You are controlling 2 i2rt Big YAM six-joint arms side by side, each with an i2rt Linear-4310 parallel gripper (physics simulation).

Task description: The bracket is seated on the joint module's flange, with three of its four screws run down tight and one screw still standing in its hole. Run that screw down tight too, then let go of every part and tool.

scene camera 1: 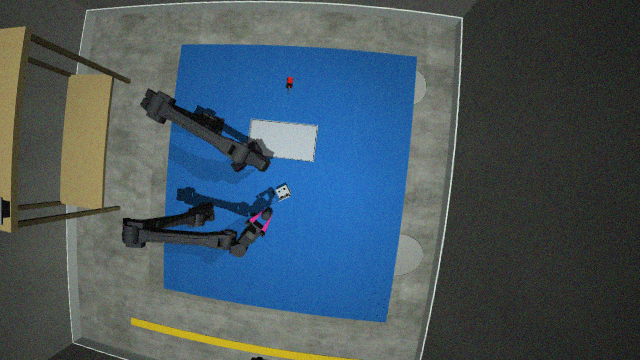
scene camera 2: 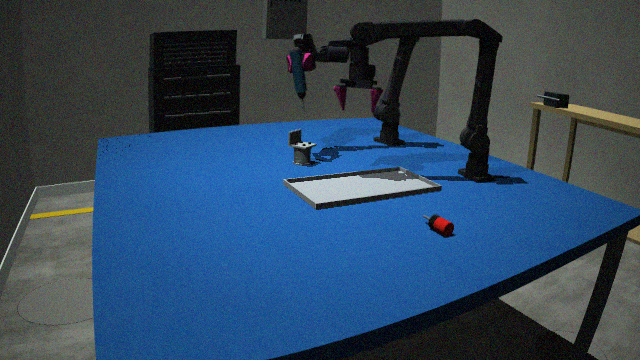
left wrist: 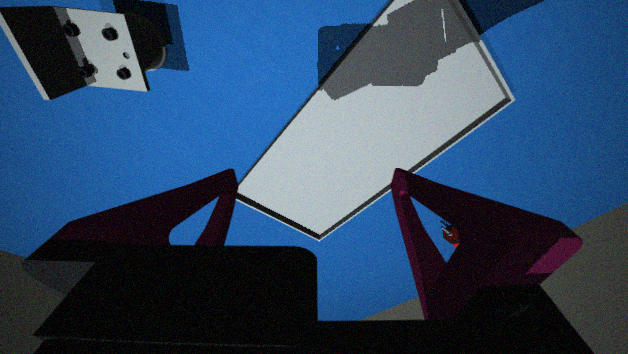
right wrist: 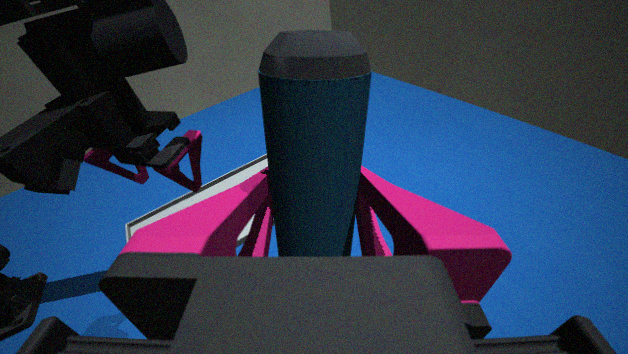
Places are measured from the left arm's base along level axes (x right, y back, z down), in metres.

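Pixels of known places: left gripper, fingertip midpoint: [scene camera 2: 357, 111] [left wrist: 314, 177] [right wrist: 170, 184]; right gripper, fingertip midpoint: [scene camera 1: 268, 211] [scene camera 2: 296, 65] [right wrist: 314, 176]; left arm's base, origin of the base link: [scene camera 1: 216, 127] [scene camera 2: 475, 177] [right wrist: 19, 307]; right arm's base, origin of the base link: [scene camera 1: 207, 211] [scene camera 2: 388, 142].
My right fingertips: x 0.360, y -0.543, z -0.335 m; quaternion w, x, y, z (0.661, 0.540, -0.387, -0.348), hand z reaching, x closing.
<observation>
Ahead of a thing's pixels: the offset from my right fingertips to its top centre.
The bracket [scene camera 1: 283, 192] [scene camera 2: 305, 144] [left wrist: 102, 55] sits on the joint module {dx -0.061, dy +0.010, dz +0.271 m} [scene camera 2: 302, 156], its upright plate dark. In the left wrist view four dark screw heads show in it; how deep each sits is too small to tell. My right gripper [scene camera 1: 266, 214] [scene camera 2: 298, 62] [right wrist: 314, 176] is shut on a teal power screwdriver {dx +0.015, dy +0.015, dz -0.069 m} [scene camera 2: 299, 82] [right wrist: 315, 125], held nearly upright with its bit pointing down, well above the bracket and apart from it. My left gripper [scene camera 2: 358, 109] [left wrist: 314, 177] [right wrist: 170, 184] is open and empty, high above the table; its fingers are hidden in scene camera 1.
A white tray {dx -0.365, dy +0.102, dz +0.319 m} [scene camera 1: 295, 141] [scene camera 2: 360, 190] [left wrist: 350, 150] lies near the bracket, partly shadowed. A red-and-black tool {dx -0.698, dy +0.132, dz +0.300 m} [scene camera 1: 289, 82] [scene camera 2: 442, 226] [left wrist: 451, 234] with a thin tip lies beyond the tray. The left arm hangs between the tray and the right arm in scene camera 1.
</observation>
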